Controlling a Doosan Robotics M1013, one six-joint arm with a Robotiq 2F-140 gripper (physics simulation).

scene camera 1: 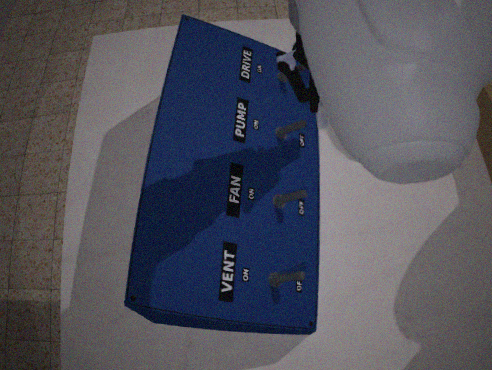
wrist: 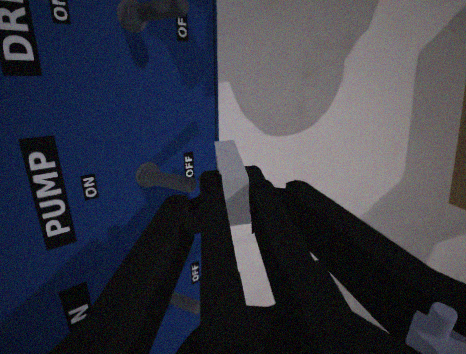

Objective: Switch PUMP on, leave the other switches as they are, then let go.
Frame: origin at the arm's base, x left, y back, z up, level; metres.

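Where they show: gripper, fingertip midpoint: (scene camera 1: 321, 119) (wrist: 225, 158).
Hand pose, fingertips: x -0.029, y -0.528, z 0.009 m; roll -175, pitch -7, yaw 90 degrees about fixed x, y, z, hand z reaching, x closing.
Things, the pixels of their centre, and the offset from my fingertips. Level surfaces: height alone.
- blue panel, body centre: (wrist: 80, 229) (scene camera 1: 234, 171) dx +0.064, dy -0.140, dz -0.053 m
- PUMP switch, body centre: (wrist: 169, 180) (scene camera 1: 293, 127) dx +0.012, dy -0.046, dz -0.005 m
- FAN switch, body centre: (wrist: 179, 300) (scene camera 1: 292, 196) dx +0.132, dy -0.057, dz -0.005 m
- VENT switch, body centre: (scene camera 1: 289, 277) dx +0.251, dy -0.068, dz -0.005 m
- DRIVE switch, body centre: (wrist: 156, 9) (scene camera 1: 293, 71) dx -0.107, dy -0.035, dz -0.005 m
- pale table top, its level: dz -0.117 m
The blue panel (scene camera 1: 187, 100) (wrist: 110, 105) carries a row of grey lever switches. The PUMP switch (scene camera 1: 292, 129) (wrist: 167, 181) leans toward its OFF label. The FAN switch (scene camera 1: 291, 198) (wrist: 185, 303) and VENT switch (scene camera 1: 287, 278) also lean toward OFF. The DRIVE switch (scene camera 1: 282, 77) (wrist: 155, 10) leans to OFF in the wrist view and is partly hidden by the gripper in the scene view. My gripper (scene camera 1: 318, 111) (wrist: 225, 158) is shut and empty. Its tips are at the panel's OFF-side edge, beside the PUMP lever's free end; whether they touch it I cannot tell.
The panel sits on a pale table top (scene camera 1: 365, 240) (wrist: 390, 60). The large light-grey arm (scene camera 1: 400, 90) hangs over the panel's upper right side and the table. Tiled floor (scene camera 1: 30, 150) shows at the left. Dark shadows cross the panel and the table.
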